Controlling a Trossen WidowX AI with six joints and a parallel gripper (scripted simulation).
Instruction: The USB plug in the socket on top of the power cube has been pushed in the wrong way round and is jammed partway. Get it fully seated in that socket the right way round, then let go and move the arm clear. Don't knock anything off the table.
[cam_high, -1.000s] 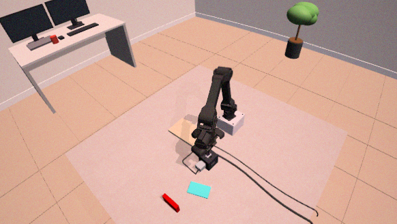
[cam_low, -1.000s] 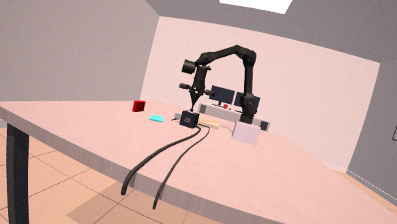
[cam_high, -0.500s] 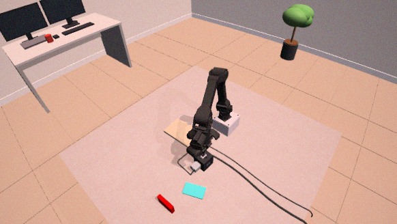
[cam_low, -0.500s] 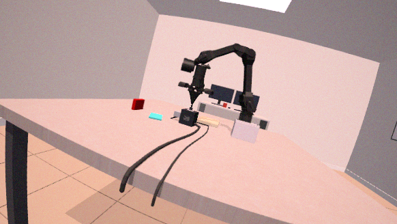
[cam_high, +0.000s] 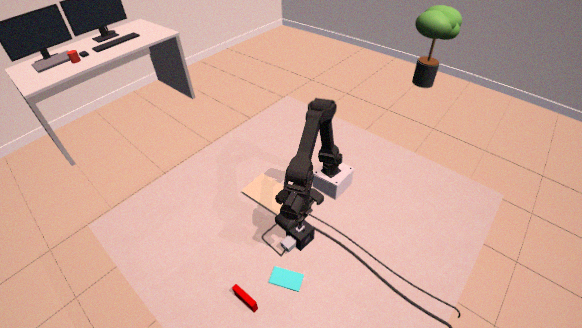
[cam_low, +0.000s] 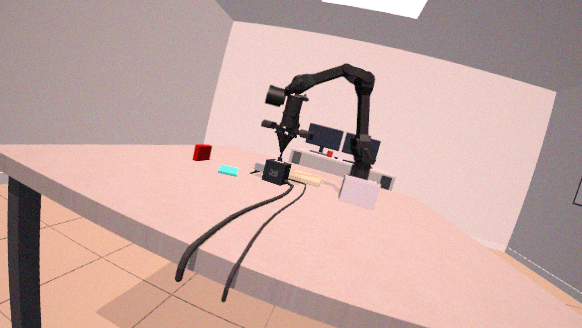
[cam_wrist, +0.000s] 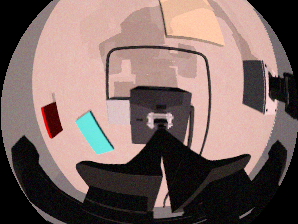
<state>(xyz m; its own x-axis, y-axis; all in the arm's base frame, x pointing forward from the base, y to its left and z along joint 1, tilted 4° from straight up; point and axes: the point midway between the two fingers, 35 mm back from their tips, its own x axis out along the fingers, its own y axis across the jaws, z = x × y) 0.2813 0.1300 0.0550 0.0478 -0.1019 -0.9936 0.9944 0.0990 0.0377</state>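
Right now the USB plug is 20 mm below my gripper tip. Round my gripper tip: cyan card 140 mm ahead, 110 mm below, 90 mm to the left; tan sheet 260 mm to the right, 100 mm below, 40 mm behind; red block 300 mm ahead, 80 mm below, 70 mm to the left.
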